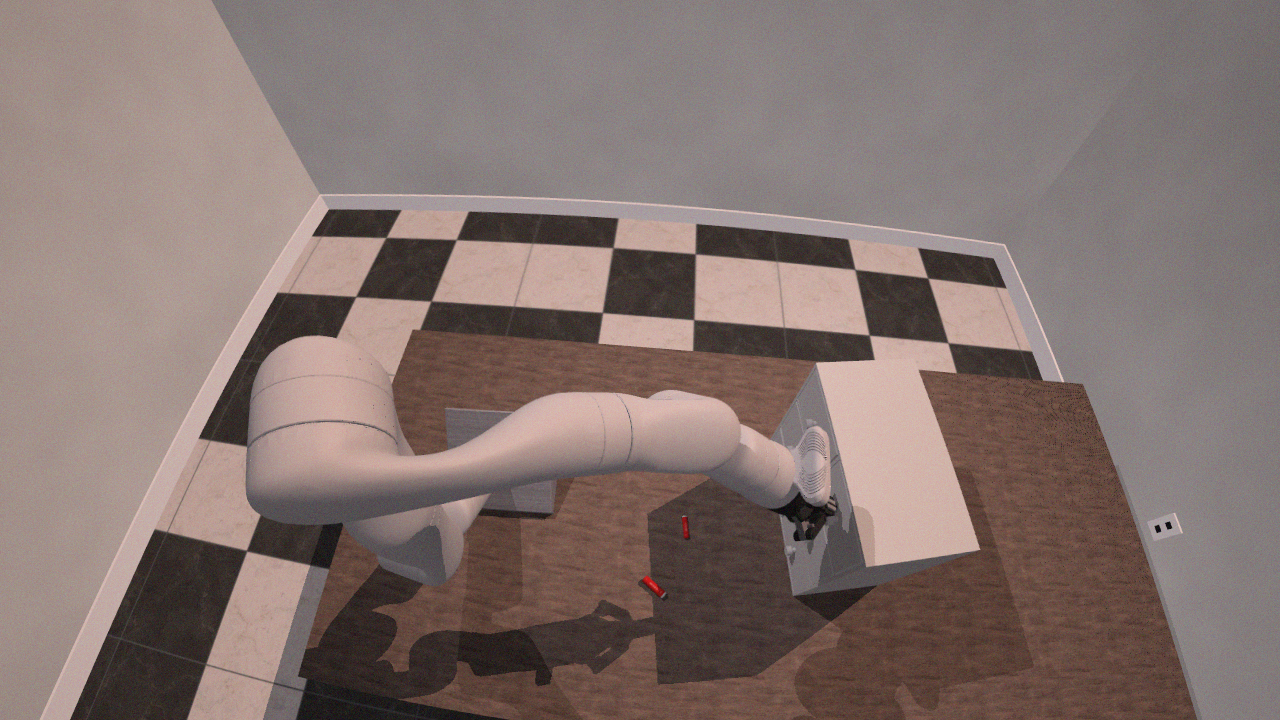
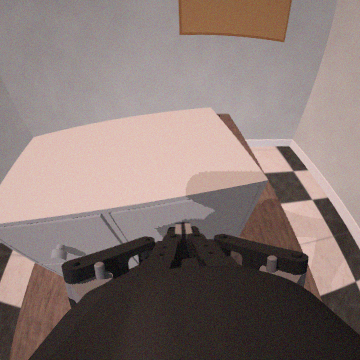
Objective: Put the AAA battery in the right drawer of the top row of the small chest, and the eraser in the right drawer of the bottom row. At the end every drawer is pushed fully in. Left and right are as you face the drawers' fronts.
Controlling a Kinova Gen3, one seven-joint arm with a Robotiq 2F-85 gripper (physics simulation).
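Places are measured from the arm's base along level axes (x ahead, y left, z up), in metres.
Where they show: gripper, fingertip midpoint: [image 1: 831,509] [image 2: 182,231].
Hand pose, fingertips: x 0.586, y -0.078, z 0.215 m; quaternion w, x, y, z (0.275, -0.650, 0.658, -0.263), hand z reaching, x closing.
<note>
After its pixels a point has its place.
The small white chest [image 1: 899,456] {z 0.250, x 0.685, y -0.003 m} [image 2: 125,160] {z 0.250, x 0.656, y -0.019 m} stands at the right of the table, its drawer fronts facing the arm. The top row's right drawer [image 2: 142,217] {z 0.226, x 0.597, y -0.040 m} looks flush with the chest; its knob is hidden behind my fingers. My gripper [image 1: 833,505] {z 0.215, x 0.586, y -0.078 m} [image 2: 182,231] {z 0.215, x 0.586, y -0.078 m} is shut, its fingertips together in front of that drawer, with no thing visible between them. A thin red stick-like item [image 1: 685,527] {z -0.074, x 0.402, y -0.051 m} and a thicker red item with a pale end [image 1: 653,587] {z -0.070, x 0.351, y -0.172 m} lie on the table left of the chest. I cannot tell which is the AAA battery or whether either is the eraser.
A knob [image 1: 789,550] {z -0.020, x 0.592, y -0.091 m} shows low on the chest's right side. The top row's left drawer has a knob [image 2: 59,252] {z 0.197, x 0.568, y 0.060 m}. A pale grey panel or box [image 1: 537,497] {z -0.040, x 0.112, y -0.035 m} is partly hidden under the arm. The brown table's [image 1: 1056,465] {z -0.084, x 1.295, y 0.148 m} far edge runs behind the chest.
</note>
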